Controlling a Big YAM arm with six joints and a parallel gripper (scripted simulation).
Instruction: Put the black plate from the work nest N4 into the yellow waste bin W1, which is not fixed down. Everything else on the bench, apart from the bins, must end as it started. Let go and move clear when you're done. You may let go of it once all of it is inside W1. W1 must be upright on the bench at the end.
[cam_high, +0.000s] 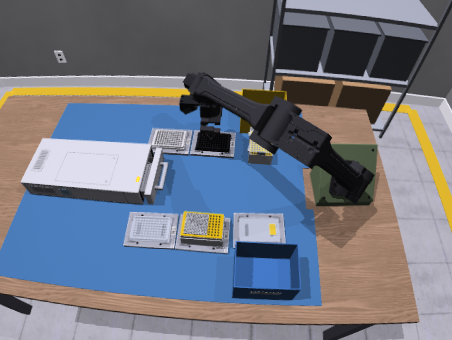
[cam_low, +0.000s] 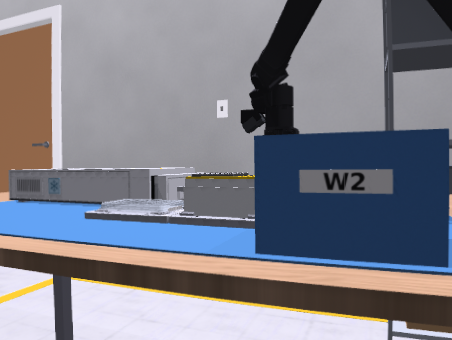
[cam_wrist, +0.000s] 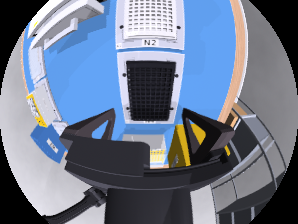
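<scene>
Right now my hand is 70 mm above the black plate. From my hand the other things lie so: yellow waste bin W1: 190 mm behind, 140 mm to the right, 50 mm below; then white plate: 170 mm ahead, 70 mm below; then nest: 80 mm below.
</scene>
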